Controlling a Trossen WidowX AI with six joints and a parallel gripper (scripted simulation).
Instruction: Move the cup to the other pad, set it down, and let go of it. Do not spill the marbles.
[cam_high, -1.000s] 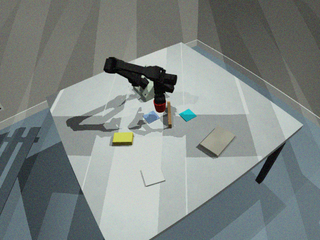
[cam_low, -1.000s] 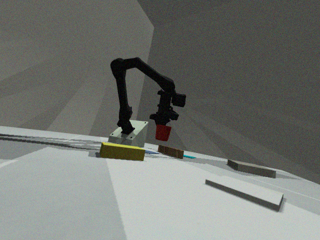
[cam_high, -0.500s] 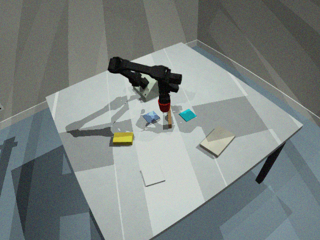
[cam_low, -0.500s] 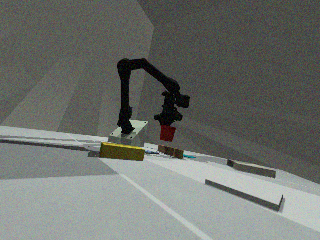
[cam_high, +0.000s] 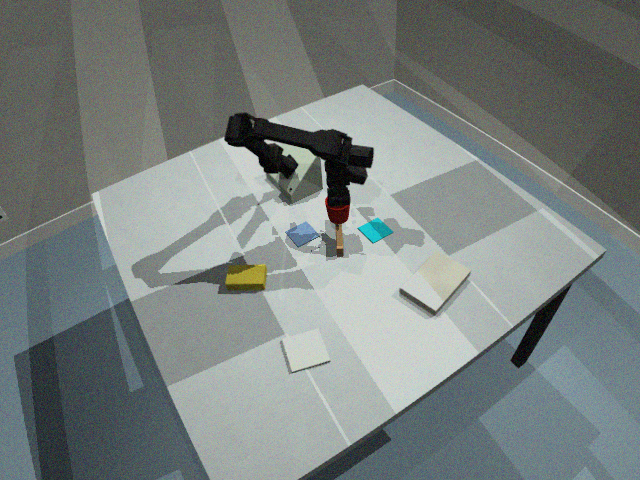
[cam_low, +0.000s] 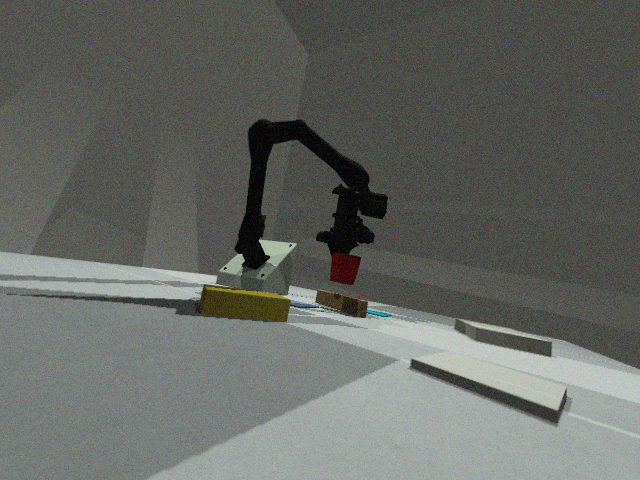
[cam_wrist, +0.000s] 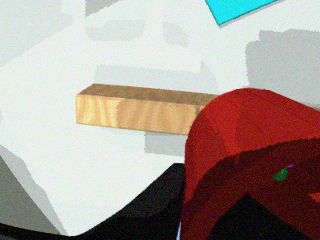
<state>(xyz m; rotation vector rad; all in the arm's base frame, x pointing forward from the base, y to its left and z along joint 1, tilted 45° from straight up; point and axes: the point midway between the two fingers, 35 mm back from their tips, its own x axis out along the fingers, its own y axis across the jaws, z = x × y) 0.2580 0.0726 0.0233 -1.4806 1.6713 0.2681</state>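
The green marble is 40 mm ahead of my gripper tip, 30 mm to the right of it and 20 mm below it. Also, from my gripper tip: wooden bar (90 mm below, 20 mm ahead, 10 mm to the right); then cyan pad (110 mm below, 90 mm to the left, 80 mm ahead); then red cup (30 mm ahead, 20 mm to the right).
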